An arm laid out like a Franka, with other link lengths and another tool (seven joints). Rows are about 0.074 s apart.
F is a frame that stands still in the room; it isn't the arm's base.
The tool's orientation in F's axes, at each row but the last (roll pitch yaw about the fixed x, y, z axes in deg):
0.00 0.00 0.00
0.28 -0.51 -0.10
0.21 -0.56 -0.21
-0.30 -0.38 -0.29
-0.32 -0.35 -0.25
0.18 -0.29 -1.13
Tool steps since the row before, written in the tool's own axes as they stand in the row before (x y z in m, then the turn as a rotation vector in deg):
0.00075 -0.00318 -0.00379 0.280 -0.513 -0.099
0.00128 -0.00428 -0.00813 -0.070 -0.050 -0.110
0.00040 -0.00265 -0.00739 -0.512 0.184 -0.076
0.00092 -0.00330 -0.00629 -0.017 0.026 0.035
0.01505 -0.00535 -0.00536 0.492 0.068 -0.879
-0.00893 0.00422 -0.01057 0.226 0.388 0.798
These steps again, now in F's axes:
0.00075 -0.00318 -0.00379 0.280 -0.513 -0.099
0.00135 -0.00424 -0.00814 -0.069 -0.049 -0.111
0.00046 -0.00262 -0.00740 -0.511 0.186 -0.080
0.00094 -0.00334 -0.00627 -0.017 0.026 0.035
0.01506 -0.00545 -0.00524 0.498 0.061 -0.876
-0.00879 0.00443 -0.01060 0.230 0.381 0.800

